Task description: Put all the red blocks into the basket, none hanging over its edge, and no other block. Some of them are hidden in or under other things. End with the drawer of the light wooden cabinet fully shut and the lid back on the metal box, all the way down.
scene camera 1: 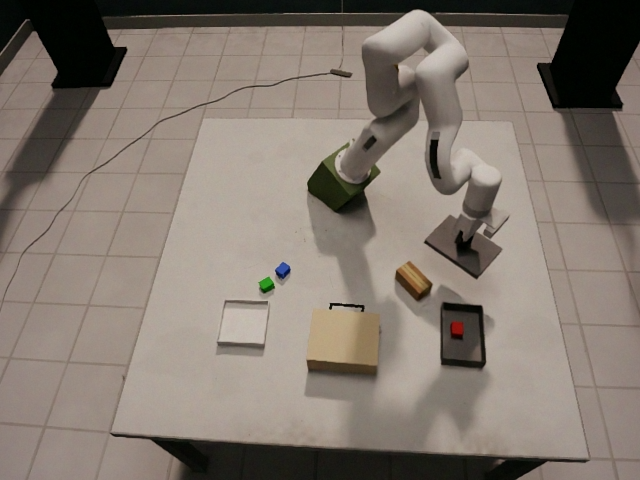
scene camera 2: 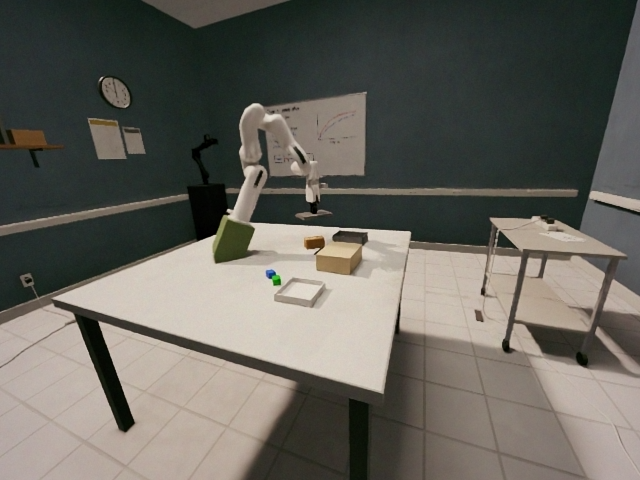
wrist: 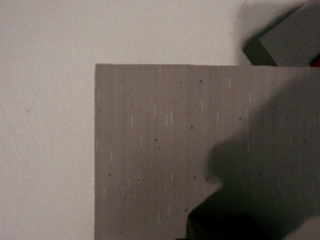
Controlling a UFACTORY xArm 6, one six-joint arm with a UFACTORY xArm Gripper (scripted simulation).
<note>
In view: a light wooden cabinet point(scene camera 1: 343, 341), a white basket point(scene camera 2: 299, 291), a striped wooden block point(scene camera 1: 408, 275) and a grey metal lid point(scene camera 1: 474, 260).
The light wooden cabinet shows as well in scene camera 2 point(scene camera 2: 338, 257). The grey metal lid also shows in the wrist view point(wrist: 170, 141). The wrist view does not show the light wooden cabinet: it is out of frame. The wrist view misses the white basket: it is out of frame.
</note>
